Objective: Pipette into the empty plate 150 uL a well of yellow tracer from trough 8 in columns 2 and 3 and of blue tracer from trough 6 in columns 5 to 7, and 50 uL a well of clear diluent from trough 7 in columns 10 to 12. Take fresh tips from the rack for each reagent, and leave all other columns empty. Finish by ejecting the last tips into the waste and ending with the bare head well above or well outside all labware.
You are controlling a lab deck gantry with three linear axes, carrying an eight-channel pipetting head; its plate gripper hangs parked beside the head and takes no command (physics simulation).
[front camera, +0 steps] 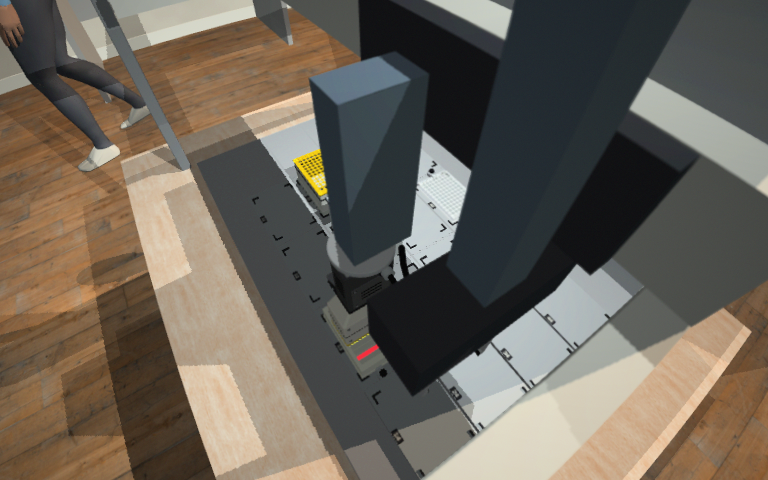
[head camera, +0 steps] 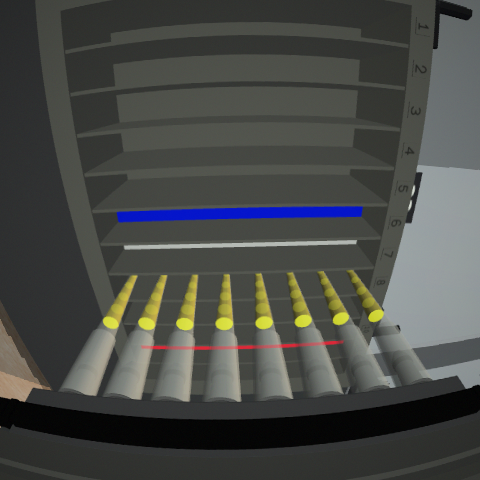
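The pipetting head (front camera: 359, 285) (head camera: 240, 410) is at the trough reservoir (front camera: 335, 316) (head camera: 87, 200). Its eight tips (head camera: 223, 360) hold yellow liquid in their lower parts. Their narrow ends are at trough 8; how deep they reach is unclear, and no yellow pool shows there. Blue tracer (head camera: 240, 214) lies in trough 6 and pale diluent (head camera: 240, 245) in trough 7. The yellow tip rack (front camera: 308, 165) is partly hidden by the column. The white plate (front camera: 444, 195) is partly hidden; its wells are too small to read. The plate gripper's black body (front camera: 453, 331) hangs beside the head, its fingers hidden.
A red strip (front camera: 368, 352) (head camera: 240, 347) lies in the reservoir beyond trough 8. The blue-grey column (front camera: 373, 169) above the head blocks the middle of the deck in the front view. The waste cannot be made out. A person stands at the back left.
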